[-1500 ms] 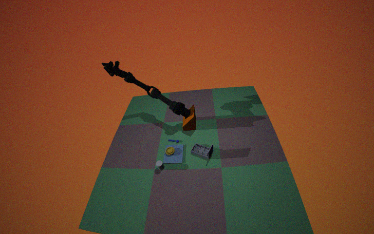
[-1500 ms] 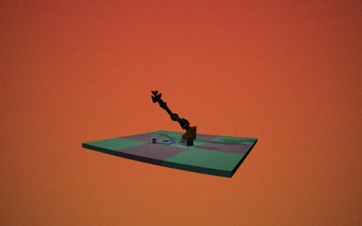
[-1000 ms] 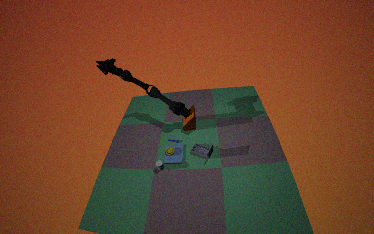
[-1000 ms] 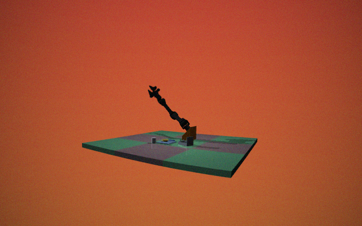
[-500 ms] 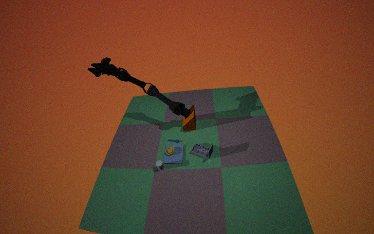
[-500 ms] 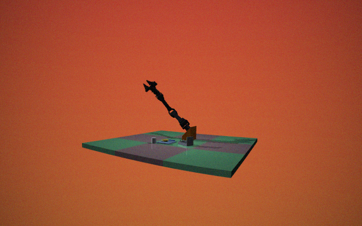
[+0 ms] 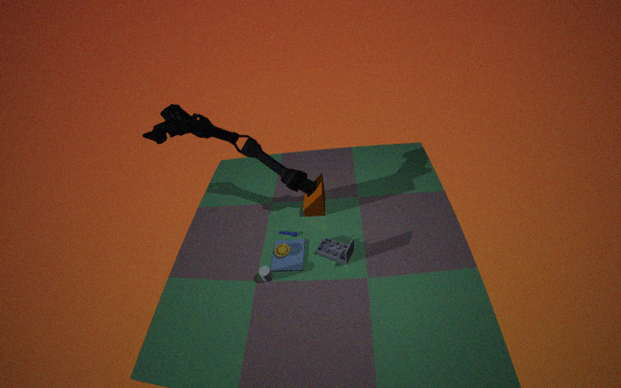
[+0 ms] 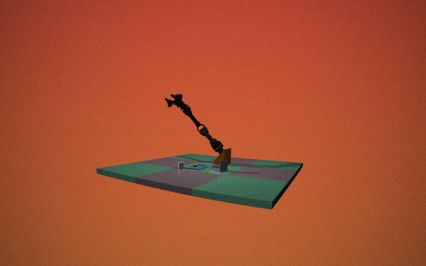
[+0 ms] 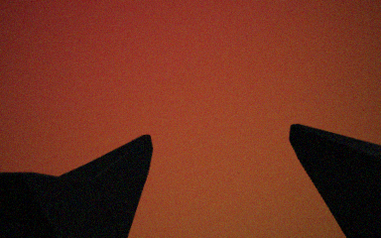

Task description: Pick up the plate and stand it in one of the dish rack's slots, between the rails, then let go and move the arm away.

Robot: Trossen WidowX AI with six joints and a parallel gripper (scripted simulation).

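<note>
Now: gripper tip 8 cm short of the yellow plate, 35 cm to the right of it and 58 cm above it. Also, from my gripper tip: grey-white cup (19 cm ahead, 30 cm to the left, 57 cm below); then blue spoon (2 cm behind, 37 cm to the left, 59 cm below); then blue-grey mat (9 cm ahead, 37 cm to the left, 59 cm below).
</note>
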